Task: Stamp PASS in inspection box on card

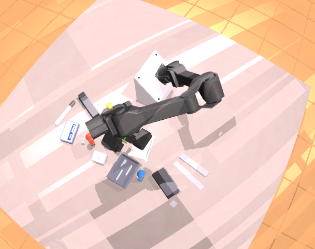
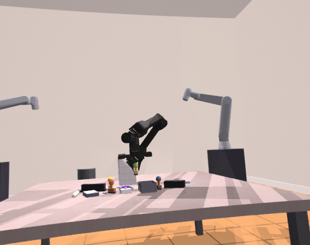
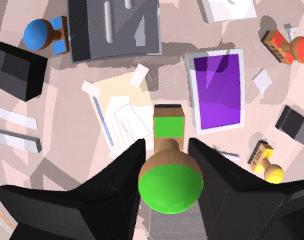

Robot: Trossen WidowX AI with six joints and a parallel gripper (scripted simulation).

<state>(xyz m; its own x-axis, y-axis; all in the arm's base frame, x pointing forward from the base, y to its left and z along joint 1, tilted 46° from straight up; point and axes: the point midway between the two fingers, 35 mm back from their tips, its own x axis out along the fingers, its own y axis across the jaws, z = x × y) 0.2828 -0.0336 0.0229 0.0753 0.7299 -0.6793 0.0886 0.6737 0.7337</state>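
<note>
The purple ink pad lies 9 cm below my gripper tip, 6 cm to the right of it and 1 cm ahead of it. Round my gripper tip: green-knobbed stamp (right at my gripper tip); grey tray (11 cm ahead, 8 cm below, 3 cm to the left); taped card (10 cm below, 5 cm to the left, 2 cm behind).
</note>
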